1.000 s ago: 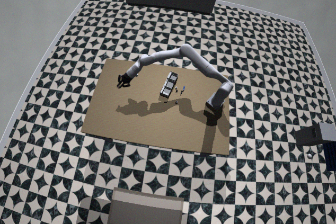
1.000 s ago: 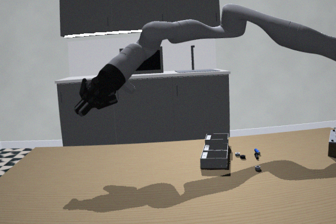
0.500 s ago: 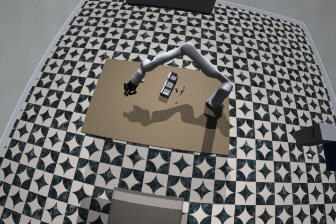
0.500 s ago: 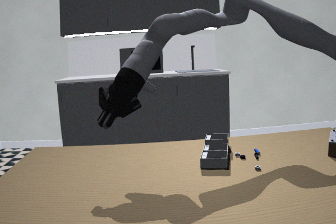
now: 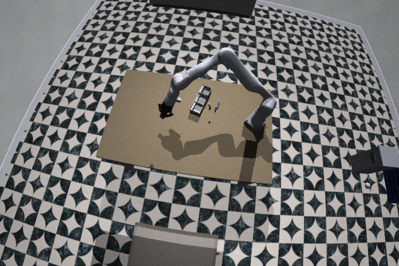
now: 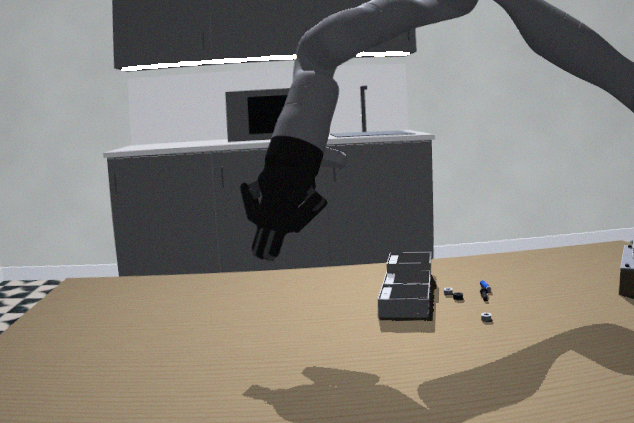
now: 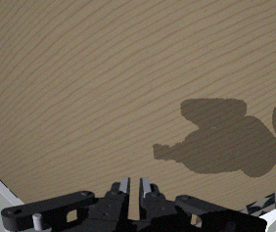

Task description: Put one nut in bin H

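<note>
The bin marked H is 27 cm behind my hand, 24 cm to the right of it and 15 cm below it. Also, from my hand: black nut: 34 cm behind, 18 cm to the right, 17 cm below; black bolt: 39 cm behind, 16 cm to the right, 16 cm below.
</note>
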